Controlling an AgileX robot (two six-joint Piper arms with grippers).
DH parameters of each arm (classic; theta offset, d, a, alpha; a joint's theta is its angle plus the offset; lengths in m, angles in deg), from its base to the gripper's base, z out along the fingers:
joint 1: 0 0.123 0 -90
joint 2: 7.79 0 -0.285 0
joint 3: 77.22 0 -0.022 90
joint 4: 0 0.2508 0 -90
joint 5: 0 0 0.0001 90
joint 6: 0 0.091 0 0
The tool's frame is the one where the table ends.
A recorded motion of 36 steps. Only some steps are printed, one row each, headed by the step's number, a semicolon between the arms.
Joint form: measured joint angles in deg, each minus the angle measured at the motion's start. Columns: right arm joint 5, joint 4, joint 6, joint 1, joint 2, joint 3; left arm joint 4, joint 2, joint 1, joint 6, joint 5, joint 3.
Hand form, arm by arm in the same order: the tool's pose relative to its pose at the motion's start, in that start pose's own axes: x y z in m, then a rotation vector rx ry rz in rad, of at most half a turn. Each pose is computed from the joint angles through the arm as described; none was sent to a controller.
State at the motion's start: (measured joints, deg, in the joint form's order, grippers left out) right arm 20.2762 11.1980 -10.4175 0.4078 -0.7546 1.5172; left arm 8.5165 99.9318 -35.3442 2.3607 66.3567 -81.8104
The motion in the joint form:
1: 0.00 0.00 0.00 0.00 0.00 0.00; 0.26 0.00 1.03 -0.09 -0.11 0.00
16: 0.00 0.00 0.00 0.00 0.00 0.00; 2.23 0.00 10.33 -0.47 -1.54 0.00
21: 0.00 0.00 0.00 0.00 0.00 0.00; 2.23 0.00 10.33 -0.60 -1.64 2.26
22: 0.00 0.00 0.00 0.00 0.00 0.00; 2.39 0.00 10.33 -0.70 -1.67 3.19
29: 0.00 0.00 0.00 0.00 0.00 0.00; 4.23 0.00 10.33 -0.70 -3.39 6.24
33: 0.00 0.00 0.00 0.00 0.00 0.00; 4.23 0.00 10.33 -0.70 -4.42 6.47
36: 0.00 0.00 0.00 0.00 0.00 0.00; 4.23 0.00 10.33 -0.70 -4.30 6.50
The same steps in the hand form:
1: 0.0000 0.0000 0.0000 0.0000 0.0000 0.0000; 0.0008 0.0066 0.0008 -0.0073 0.0010 -0.0172
16: 0.0000 0.0000 0.0000 0.0000 0.0000 0.0000; 0.0124 0.0652 0.0069 -0.0695 0.0051 -0.1667
21: 0.0000 0.0000 0.0000 0.0000 0.0000 0.0000; 0.0188 0.0624 0.0161 -0.0621 0.0417 -0.1636
22: 0.0000 0.0000 0.0000 0.0000 0.0000 0.0000; 0.0216 0.0614 0.0198 -0.0615 0.0573 -0.1618
29: 0.0000 0.0000 0.0000 0.0000 0.0000 0.0000; 0.0290 0.0605 0.0316 -0.0822 0.0826 -0.1380
33: 0.0000 0.0000 0.0000 0.0000 0.0000 0.0000; 0.0282 0.0605 0.0326 -0.0832 0.0686 -0.1366
36: 0.0000 0.0000 0.0000 0.0000 0.0000 0.0000; 0.0285 0.0604 0.0327 -0.0829 0.0712 -0.1366

